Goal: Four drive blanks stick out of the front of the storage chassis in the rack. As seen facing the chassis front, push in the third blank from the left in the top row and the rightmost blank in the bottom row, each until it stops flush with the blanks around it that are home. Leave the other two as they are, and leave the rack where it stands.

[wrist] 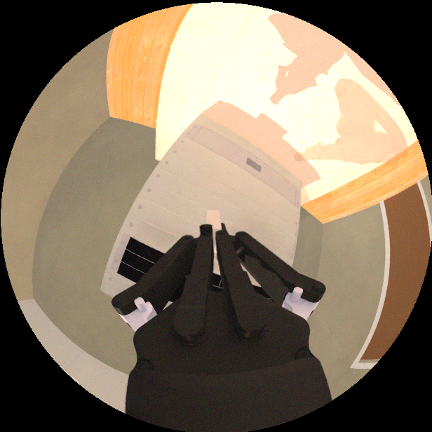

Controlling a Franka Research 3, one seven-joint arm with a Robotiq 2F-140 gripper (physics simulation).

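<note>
My gripper (212, 219) is shut and empty, with a small pale piece at its fingertips. It is in front of the light grey rack (187, 175), which looks tilted in the wrist view. The storage chassis (142, 251) shows as black faces with thin light lines, low on the rack at the left of the fingers. More black parts show between and beside the fingers. The gripper's fingers and body hide much of the chassis. I cannot tell single drive blanks apart or see which stick out. Whether the fingertips touch anything is not clear.
A brightly lit surface with wooden edges (135, 75) lies past the rack's far end and carries shadows of the arm. A grey label or slot (254, 164) marks the rack's end panel. A brown panel with a pale frame (407, 270) is at the far right.
</note>
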